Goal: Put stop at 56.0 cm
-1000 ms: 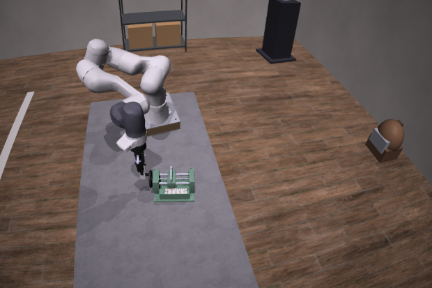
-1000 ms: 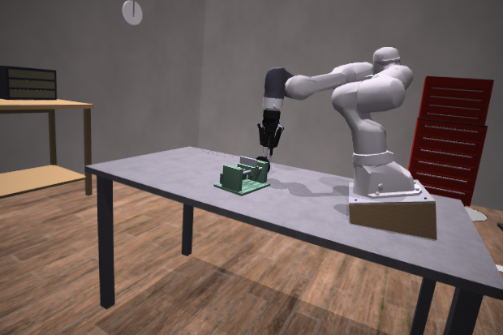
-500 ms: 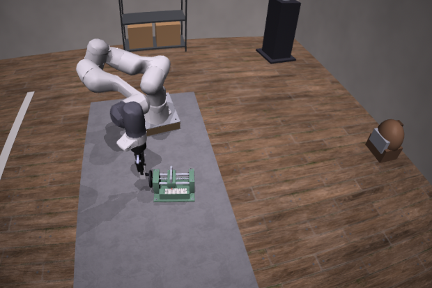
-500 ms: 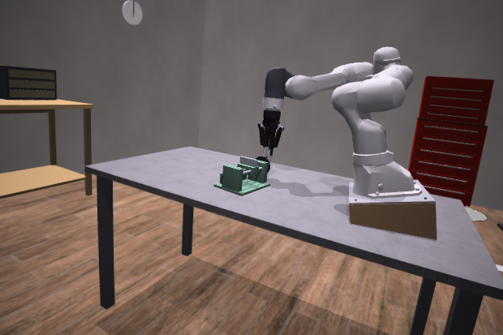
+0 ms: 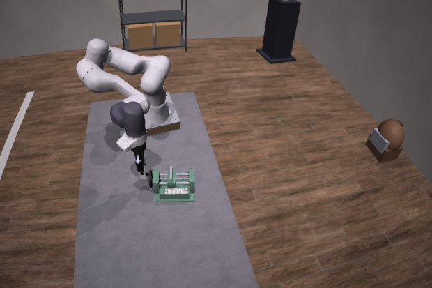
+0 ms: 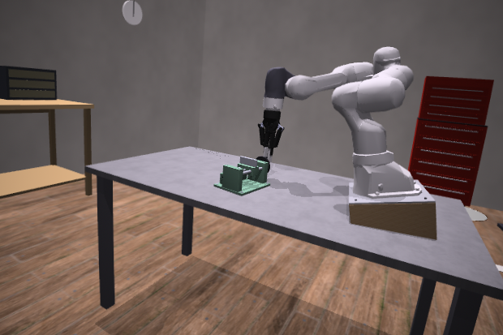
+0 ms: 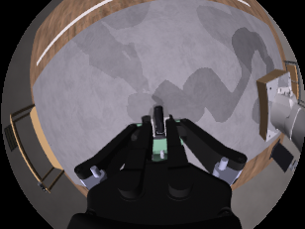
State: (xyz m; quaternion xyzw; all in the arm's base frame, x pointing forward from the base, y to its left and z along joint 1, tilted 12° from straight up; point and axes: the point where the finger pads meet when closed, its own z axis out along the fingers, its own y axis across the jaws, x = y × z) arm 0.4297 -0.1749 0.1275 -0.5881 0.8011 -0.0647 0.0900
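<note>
The black handwheel lies 2 cm to the left of my hand, 2 cm below it and 1 cm ahead of it. From my hand the other things lie so: stop carriage: 13 cm to the left, 6 cm ahead, 3 cm below.
</note>
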